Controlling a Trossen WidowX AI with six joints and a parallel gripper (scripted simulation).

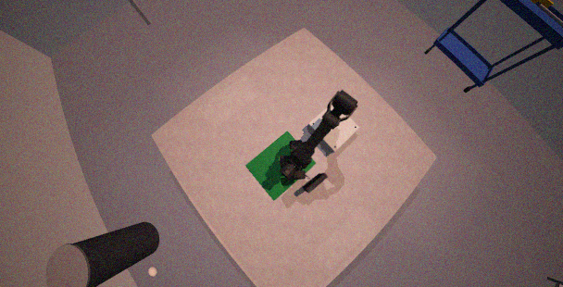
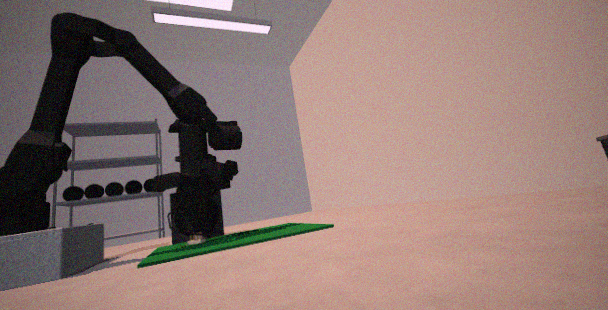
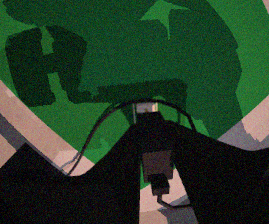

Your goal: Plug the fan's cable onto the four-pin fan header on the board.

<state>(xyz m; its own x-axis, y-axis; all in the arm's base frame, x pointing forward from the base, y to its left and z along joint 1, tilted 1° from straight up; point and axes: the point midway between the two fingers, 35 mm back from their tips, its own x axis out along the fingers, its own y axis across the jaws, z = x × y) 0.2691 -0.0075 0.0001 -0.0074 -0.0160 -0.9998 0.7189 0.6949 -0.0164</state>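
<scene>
My gripper tip is now 60 mm short of the green board, 50 mm to the left of it and 50 mm above it. From my gripper tip the other things lie so: black fan 140 mm to the left, 20 mm ahead, 20 mm above; dark plug 10 mm to the left, 10 mm behind, 10 mm above.
</scene>
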